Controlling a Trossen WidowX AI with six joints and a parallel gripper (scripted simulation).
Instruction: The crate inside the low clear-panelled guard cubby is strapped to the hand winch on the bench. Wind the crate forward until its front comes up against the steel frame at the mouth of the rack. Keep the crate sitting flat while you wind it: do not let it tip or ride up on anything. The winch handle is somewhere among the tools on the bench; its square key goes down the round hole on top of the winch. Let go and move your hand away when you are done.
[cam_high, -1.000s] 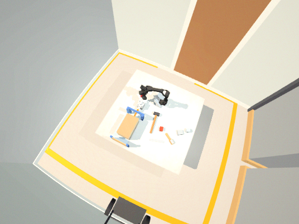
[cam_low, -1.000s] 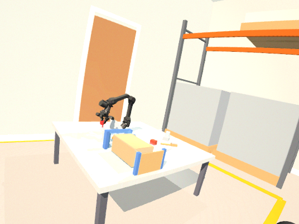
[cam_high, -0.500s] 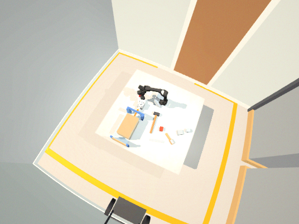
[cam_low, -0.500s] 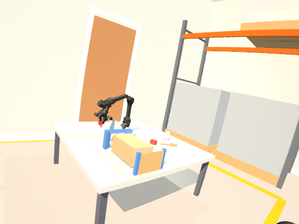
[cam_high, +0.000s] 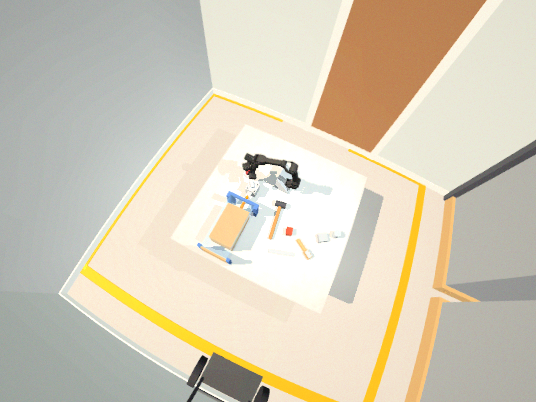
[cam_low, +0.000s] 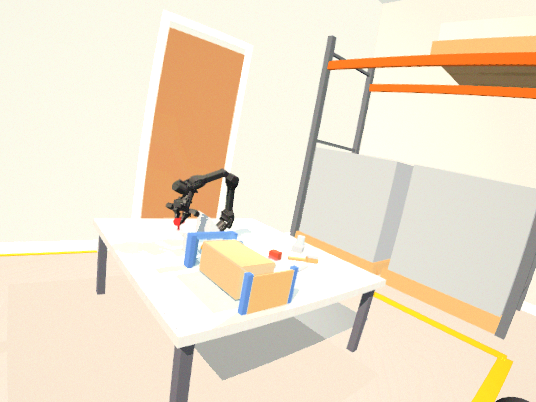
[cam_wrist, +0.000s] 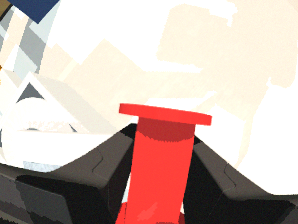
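My gripper tip is now 2 cm short of the winch handle, 4 cm to the right of it and 3 cm above it. The rest, counted from my gripper tip: winch (6 cm ahead, 7 cm to the left, 10 cm below); red grip (1 cm behind, 1 cm to the left); cubby (47 cm ahead, 4 cm to the left, 5 cm below).
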